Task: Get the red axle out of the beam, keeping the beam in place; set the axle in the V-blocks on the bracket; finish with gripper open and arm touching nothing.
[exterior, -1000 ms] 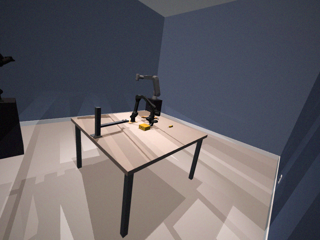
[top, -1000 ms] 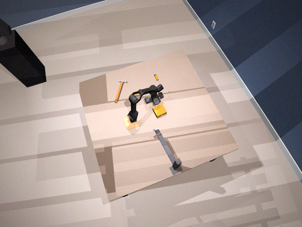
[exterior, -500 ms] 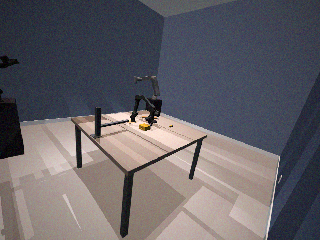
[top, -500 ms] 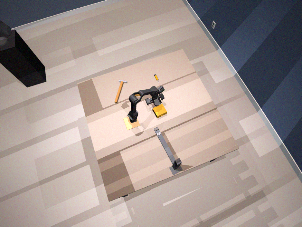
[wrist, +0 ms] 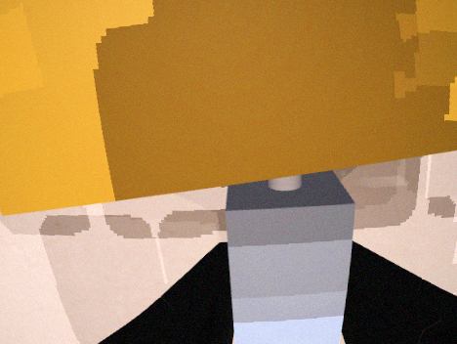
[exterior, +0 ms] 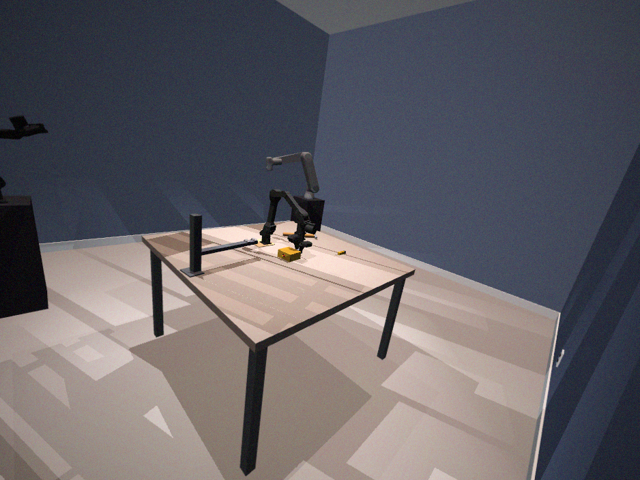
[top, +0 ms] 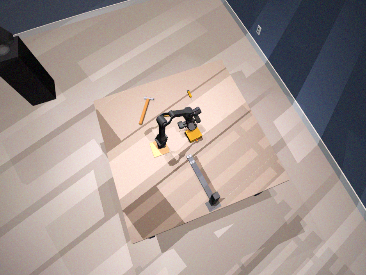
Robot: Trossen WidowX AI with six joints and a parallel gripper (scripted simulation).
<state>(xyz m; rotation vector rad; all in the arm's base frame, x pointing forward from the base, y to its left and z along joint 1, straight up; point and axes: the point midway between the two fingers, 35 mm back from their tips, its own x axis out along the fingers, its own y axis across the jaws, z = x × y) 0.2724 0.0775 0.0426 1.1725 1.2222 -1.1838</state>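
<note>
My gripper tip is 80 mm to the left of the yellow bracket, 10 mm below it and 10 mm short of it. The rest, counted from my gripper tip: screwdriver (310 mm to the left, 110 mm ahead, 10 mm below); orange stick (180 mm to the left, 160 mm behind, 10 mm below).
</note>
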